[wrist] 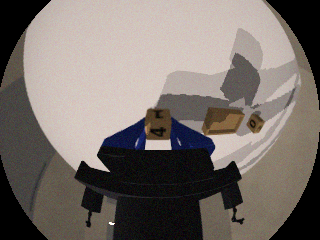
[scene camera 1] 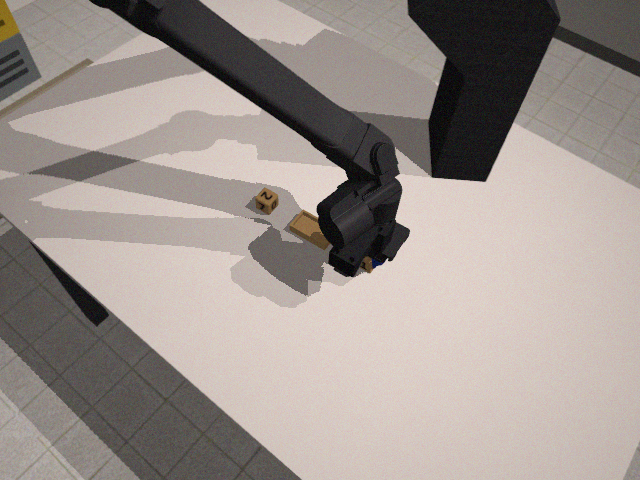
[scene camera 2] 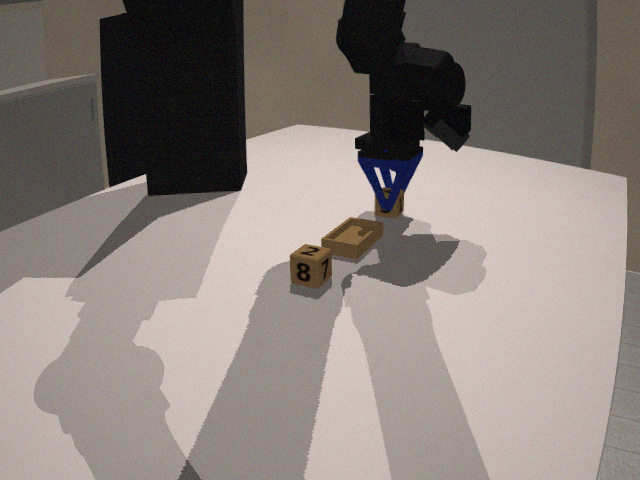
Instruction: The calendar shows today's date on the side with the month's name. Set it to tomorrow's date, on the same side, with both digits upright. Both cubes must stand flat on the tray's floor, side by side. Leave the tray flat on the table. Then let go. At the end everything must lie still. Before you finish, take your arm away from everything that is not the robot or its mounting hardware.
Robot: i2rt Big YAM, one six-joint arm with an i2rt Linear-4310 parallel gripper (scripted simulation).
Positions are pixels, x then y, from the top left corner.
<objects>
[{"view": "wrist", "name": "my gripper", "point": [158,121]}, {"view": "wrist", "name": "wooden tray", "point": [223,123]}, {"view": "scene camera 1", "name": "my gripper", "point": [367,260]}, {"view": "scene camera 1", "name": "wooden tray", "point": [305,225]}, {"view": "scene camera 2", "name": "my gripper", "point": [391,205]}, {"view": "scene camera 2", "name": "wooden tray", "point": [352,238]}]
</objects>
